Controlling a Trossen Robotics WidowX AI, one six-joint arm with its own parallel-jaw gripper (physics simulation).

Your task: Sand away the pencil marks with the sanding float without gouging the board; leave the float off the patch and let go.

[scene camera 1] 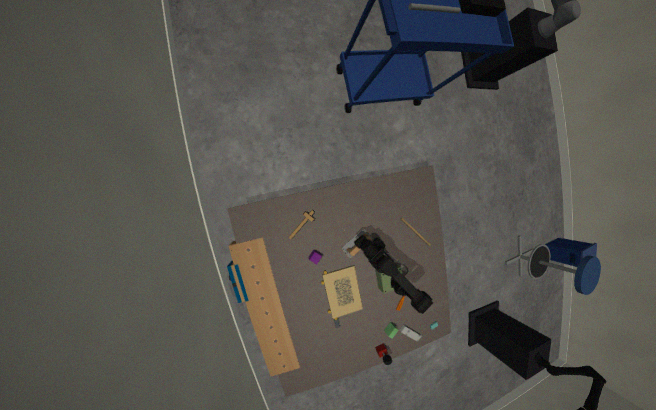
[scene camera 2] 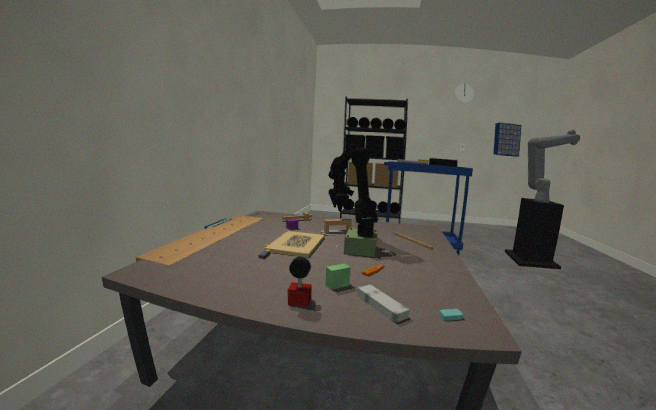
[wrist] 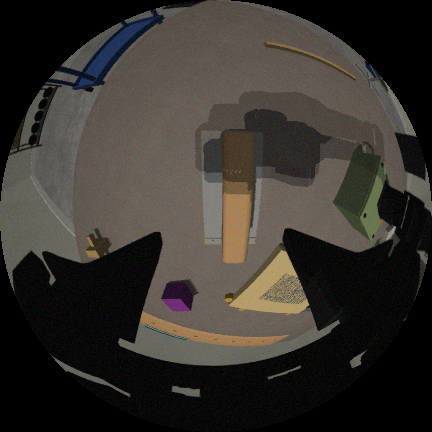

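Seen in the pictures: gripper, between the fingertips: (scene camera 2: 337, 209) (wrist: 223, 236); arm's base, origin of its link: (scene camera 1: 395, 281) (scene camera 2: 365, 234) (wrist: 383, 199).
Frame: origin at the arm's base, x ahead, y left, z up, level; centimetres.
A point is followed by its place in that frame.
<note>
The sanding float has a wooden handle (scene camera 1: 354, 250) @[z -0.7, x 23.6, y -25.2 cm] (scene camera 2: 338, 222) @[z -1.9, x 18.7, y -25.4 cm] (wrist: 236, 215) @[z -0.6, x 20.3, y -26.4 cm] over a flat grey plate (wrist: 212, 210) @[z -7.7, x 23.5, y -27.8 cm]. It rests on the table beyond the board. My gripper (scene camera 1: 361, 241) @[z 4.8, x 20.5, y -28.0 cm] (scene camera 2: 342, 200) @[z 4.8, x 20.5, y -28.0 cm] (wrist: 223, 236) @[z 4.8, x 20.5, y -28.0 cm] is open and empty, above the float. In the wrist view the handle runs lengthwise between the fingers, and the arm's shadow covers its far part. The pale board (scene camera 1: 357, 300) @[z -6.3, x 23.9, y 9.5 cm] (scene camera 2: 316, 241) @[z -6.3, x 23.4, y -1.1 cm] (wrist: 250, 297) @[z -6.3, x 37.6, y -9.2 cm] lies flat, with a dense dark patch of pencil marks (scene camera 1: 344, 291) (scene camera 2: 298, 241) @[z -6.3, x 31.2, y 2.5 cm] (wrist: 285, 290) @[z -6.3, x 32.0, y -2.0 cm] in its middle. A finger hides part of the board in the wrist view.
A purple cube (scene camera 1: 315, 257) @[z -3.1, x 45.9, y -25.0 cm] (scene camera 2: 292, 224) @[z -5.1, x 44.7, y -22.1 cm] (wrist: 177, 296) @[z -3.6, x 42.6, y -25.3 cm] and a wooden hammer-like tool (scene camera 1: 302, 225) @[z -5.1, x 50.2, y -43.9 cm] (wrist: 97, 246) @[z -5.1, x 43.9, y -47.1 cm] lie left of the float. The green arm base (scene camera 1: 384, 281) @[z 0.0, x 7.4, y -2.1 cm] (scene camera 2: 360, 243) @[z -2.6, x 1.3, y 5.5 cm] (wrist: 361, 192) @[z -1.9, x 4.9, y -8.2 cm] stands right of it. A thin stick (scene camera 1: 416, 231) @[z -6.8, x -21.9, y -26.4 cm] (scene camera 2: 413, 240) @[z -7.3, x -22.8, y -24.3 cm] (wrist: 312, 56) lies farther right.
</note>
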